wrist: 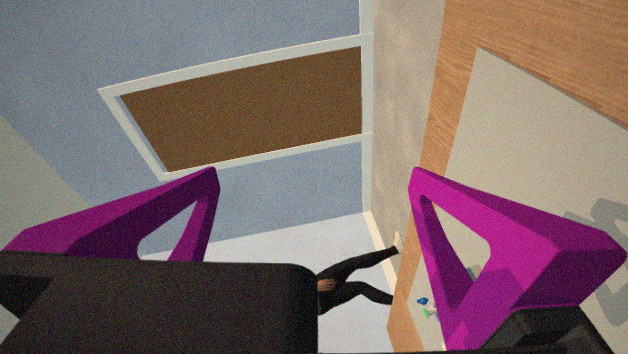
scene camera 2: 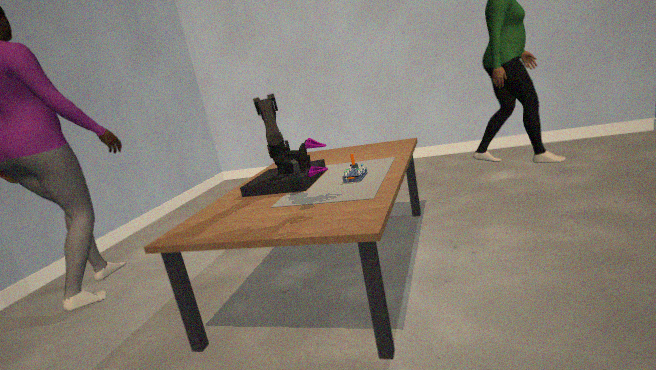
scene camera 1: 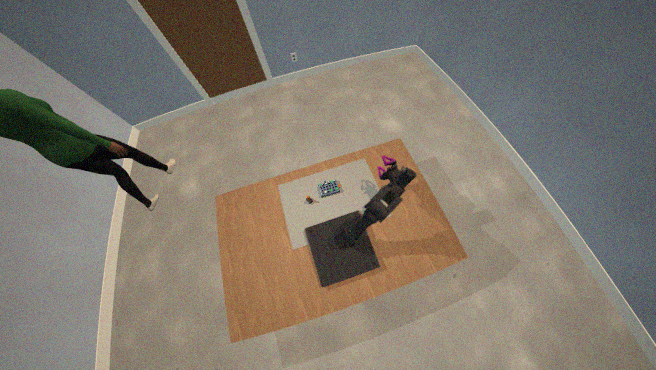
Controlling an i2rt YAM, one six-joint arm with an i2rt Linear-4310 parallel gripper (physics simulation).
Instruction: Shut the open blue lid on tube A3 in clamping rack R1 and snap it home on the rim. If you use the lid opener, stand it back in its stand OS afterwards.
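Pixels of known places: gripper, between the fingertips: [wrist: 314, 177] [scene camera 2: 326, 157] [scene camera 1: 380, 161]; arm's base, origin of its link: [scene camera 1: 346, 239].
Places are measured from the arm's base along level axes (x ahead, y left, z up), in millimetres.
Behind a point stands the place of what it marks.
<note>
The clamping rack [scene camera 1: 329, 188] @[x 327, y 41, z -7 mm] [scene camera 2: 354, 173] @[x 359, y 27, z -28 mm] stands on the pale mat [scene camera 1: 300, 220] @[x 171, y 263, z -57 mm] [scene camera 2: 381, 172] @[x 459, y 115, z -57 mm] [wrist: 525, 125] @[x 453, y -218, z -57 mm] with small tubes and coloured lids in it. Tube A3 and the state of its lid are too small to tell. In the wrist view a small blue lid [wrist: 422, 301] @[x 385, y 64, z 1 mm] and a green lid [wrist: 426, 313] @[x 372, y 99, z -9 mm] show beside the right finger, which hides most of the rack; whether the blue one is on A3 cannot be told. An orange upright piece [scene camera 1: 309, 199] @[x 284, y 183, z -9 mm] [scene camera 2: 352, 159] @[x 291, y 182, z 2 mm], apparently the lid opener in its stand, is beside the rack. My gripper [scene camera 1: 382, 166] @[x 395, y -279, z 132 mm] [scene camera 2: 325, 157] @[x 395, y -279, z 132 mm] [wrist: 314, 177] @[x 395, y -279, z 132 mm] is wide open and empty, raised above the table, away from the rack.
The arm's black base plate [scene camera 1: 335, 267] @[x -136, y 89, z -8 mm] [scene camera 2: 265, 186] @[x -38, y -135, z -18 mm] sits on the wooden table [scene camera 1: 260, 280] @[x -149, y 539, z -59 mm] [scene camera 2: 280, 227] @[x 277, y -517, z -60 mm] [wrist: 575, 30] @[x 461, y -296, z -60 mm] next to the mat. A person in green [scene camera 1: 55, 135] [scene camera 2: 505, 30] stands beyond the table. A person in magenta [scene camera 2: 30, 105] stands on the other side.
</note>
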